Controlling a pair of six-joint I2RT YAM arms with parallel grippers.
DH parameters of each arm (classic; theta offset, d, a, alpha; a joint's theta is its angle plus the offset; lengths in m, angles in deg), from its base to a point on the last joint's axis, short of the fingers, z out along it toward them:
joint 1: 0 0.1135 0.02 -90
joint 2: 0 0 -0.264 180
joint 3: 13.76 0 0.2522 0
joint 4: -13.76 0 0.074 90
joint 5: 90 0 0 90
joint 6: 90 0.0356 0 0
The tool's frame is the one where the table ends.
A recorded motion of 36 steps. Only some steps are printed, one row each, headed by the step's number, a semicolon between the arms.
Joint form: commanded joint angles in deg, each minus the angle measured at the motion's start. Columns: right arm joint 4, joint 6, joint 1, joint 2, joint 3, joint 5; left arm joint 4, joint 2, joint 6, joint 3, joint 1, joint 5.
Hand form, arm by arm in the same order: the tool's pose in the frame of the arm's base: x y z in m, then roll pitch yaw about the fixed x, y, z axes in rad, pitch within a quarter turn. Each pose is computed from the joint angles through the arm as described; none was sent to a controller.
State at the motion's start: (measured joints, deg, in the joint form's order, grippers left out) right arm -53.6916 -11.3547 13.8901 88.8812 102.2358 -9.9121; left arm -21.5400 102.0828 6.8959 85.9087 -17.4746 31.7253
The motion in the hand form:
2: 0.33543 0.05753 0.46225 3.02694 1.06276 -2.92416; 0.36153 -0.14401 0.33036 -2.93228 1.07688 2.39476
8: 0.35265 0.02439 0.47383 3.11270 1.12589 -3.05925; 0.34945 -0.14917 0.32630 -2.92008 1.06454 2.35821
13: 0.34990 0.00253 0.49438 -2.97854 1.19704 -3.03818; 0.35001 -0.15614 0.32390 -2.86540 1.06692 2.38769
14: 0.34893 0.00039 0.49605 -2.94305 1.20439 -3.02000; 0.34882 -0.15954 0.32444 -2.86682 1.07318 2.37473
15: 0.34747 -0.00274 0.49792 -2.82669 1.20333 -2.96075; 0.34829 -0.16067 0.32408 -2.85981 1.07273 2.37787
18: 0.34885 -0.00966 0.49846 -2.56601 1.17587 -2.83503; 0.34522 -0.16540 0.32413 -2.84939 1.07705 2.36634
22: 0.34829 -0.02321 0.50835 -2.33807 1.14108 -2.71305; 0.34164 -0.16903 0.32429 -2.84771 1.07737 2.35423
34: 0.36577 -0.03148 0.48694 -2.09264 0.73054 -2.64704; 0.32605 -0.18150 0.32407 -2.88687 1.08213 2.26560
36: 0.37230 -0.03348 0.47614 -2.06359 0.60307 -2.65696; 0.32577 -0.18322 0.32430 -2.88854 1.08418 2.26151
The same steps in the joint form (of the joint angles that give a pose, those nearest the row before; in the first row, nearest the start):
2: 4.73 9.50 -5.18 4.28 10.52 0.07; -0.78 -5.57 6.28 -0.47 -1.42 0.88
8: 6.84 10.91 -10.19 7.27 15.26 7.34; -1.40 -7.25 7.26 -2.85 -2.65 2.11
13: 7.37 9.51 -13.00 7.98 19.75 14.56; -0.52 -6.55 5.94 -2.76 -3.53 3.08
14: 7.72 9.07 -13.27 7.80 19.75 15.35; -0.17 -6.55 5.94 -2.76 -4.05 3.25
15: 7.90 7.76 -13.45 7.63 19.85 18.67; -0.08 -6.54 5.76 -2.85 -4.23 3.34
18: 8.60 4.43 -13.80 7.97 20.02 26.57; 0.18 -6.72 5.67 -3.12 -5.02 3.87
22: 7.91 -0.06 -15.56 9.38 23.70 31.44; 0.18 -7.07 5.67 -3.47 -5.73 3.96
34: -0.43 -15.97 -15.56 15.09 28.63 45.67; 0.36 -8.83 6.81 -5.40 -8.45 3.79
36: -2.02 -20.26 -15.56 16.49 28.54 49.36; 0.53 -8.74 6.73 -5.31 -8.72 3.70

